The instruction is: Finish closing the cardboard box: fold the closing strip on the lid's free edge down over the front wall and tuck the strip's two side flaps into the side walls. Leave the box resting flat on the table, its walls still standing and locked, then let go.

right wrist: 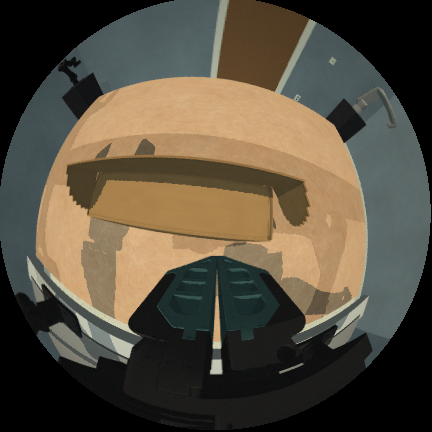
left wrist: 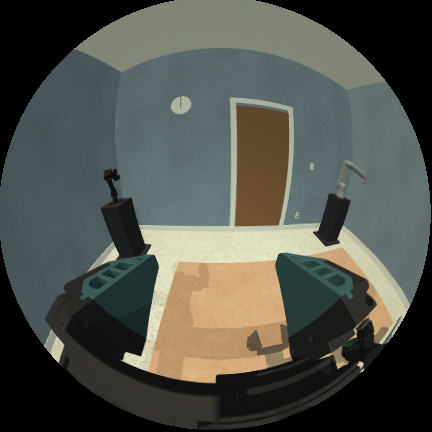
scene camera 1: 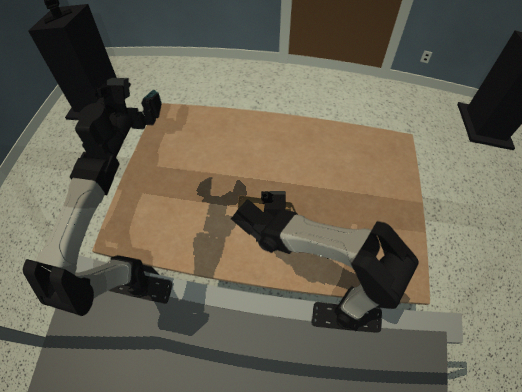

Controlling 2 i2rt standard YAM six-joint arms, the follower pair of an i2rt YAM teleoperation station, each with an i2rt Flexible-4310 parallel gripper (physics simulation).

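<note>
The brown cardboard box stands on the table, mostly hidden by my right arm in the scene view. In the right wrist view its front wall faces me. The closing strip shows as a dark band above the wall, projecting outward, not folded against it. Its two side flaps, the left one and the right one, hang from the strip's ends, outside the box's ends. My right gripper is shut and empty, in front of the box, apart from it. My left gripper is open and empty, high over the table's far left corner.
The brown table lies under both grippers. Black pedestals stand on the floor beyond its far corners. My right forearm reaches over the table from the right. Arm shadows cross the table top.
</note>
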